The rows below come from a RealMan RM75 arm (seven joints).
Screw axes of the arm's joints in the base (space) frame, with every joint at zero. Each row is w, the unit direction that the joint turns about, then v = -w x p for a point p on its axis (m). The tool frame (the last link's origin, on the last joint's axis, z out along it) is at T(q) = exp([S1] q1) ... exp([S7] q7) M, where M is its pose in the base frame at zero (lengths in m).
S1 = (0, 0, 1, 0, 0, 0)
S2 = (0, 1, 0, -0.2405, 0, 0)
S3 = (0, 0, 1, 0, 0, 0)
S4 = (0, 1, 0, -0.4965, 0, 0)
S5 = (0, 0, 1, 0, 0, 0)
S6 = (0, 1, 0, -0.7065, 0, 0)
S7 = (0, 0, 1, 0, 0, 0)
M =
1 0 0 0
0 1 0 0
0 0 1 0.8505
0 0 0 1
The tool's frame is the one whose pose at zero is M.
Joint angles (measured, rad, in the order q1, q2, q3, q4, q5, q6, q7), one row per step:
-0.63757, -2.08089, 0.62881, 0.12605, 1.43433, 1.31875, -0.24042
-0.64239, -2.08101, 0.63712, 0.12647, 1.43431, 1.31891, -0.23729
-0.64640, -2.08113, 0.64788, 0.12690, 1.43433, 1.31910, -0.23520
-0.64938, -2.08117, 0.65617, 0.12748, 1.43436, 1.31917, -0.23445
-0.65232, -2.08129, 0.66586, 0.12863, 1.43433, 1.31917, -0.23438
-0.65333, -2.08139, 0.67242, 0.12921, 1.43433, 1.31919, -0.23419
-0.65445, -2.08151, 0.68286, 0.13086, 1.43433, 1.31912, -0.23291
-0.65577, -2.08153, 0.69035, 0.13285, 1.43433, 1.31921, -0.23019
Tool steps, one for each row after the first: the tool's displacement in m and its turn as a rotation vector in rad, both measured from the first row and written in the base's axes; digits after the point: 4 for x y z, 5 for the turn. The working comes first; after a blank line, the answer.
Tool pose at each row, in the base's axes (x y z in m, rotation vector in rad; the steps are taken from these numbers as rounded here):
-0.2489, 0.3598, -0.0383, -2.16865, 0.08561, -0.72630
-0.2469, 0.3604, -0.0392, -2.17591, 0.09938, -0.72614
-0.2450, 0.3606, -0.0405, -2.18549, 0.11266, -0.72572
-0.2437, 0.3608, -0.0414, -2.19288, 0.12214, -0.72557
-0.2423, 0.3609, -0.0424, -2.20136, 0.13218, -0.72536
-0.2417, 0.3607, -0.0432, -2.20708, 0.13787, -0.72468
-0.2409, 0.3604, -0.0442, -2.21557, 0.14824, -0.72240
-0.2401, 0.3604, -0.0447, -2.22084, 0.15925, -0.71989

0.0020, 0.0006, -0.0009, -0.00392, 0.00649, -0.01076
0.0039, 0.0008, -0.0022, -0.01010, 0.01355, -0.02147
0.0052, 0.0010, -0.0031, -0.01510, 0.01862, -0.02926
0.0066, 0.0011, -0.0041, -0.02103, 0.02416, -0.03759
0.0072, 0.0009, -0.0049, -0.02513, 0.02790, -0.04224
0.0080, 0.0006, -0.0059, -0.03059, 0.03492, -0.04998
0.0088, 0.0006, -0.0064, -0.03292, 0.04150, -0.05752

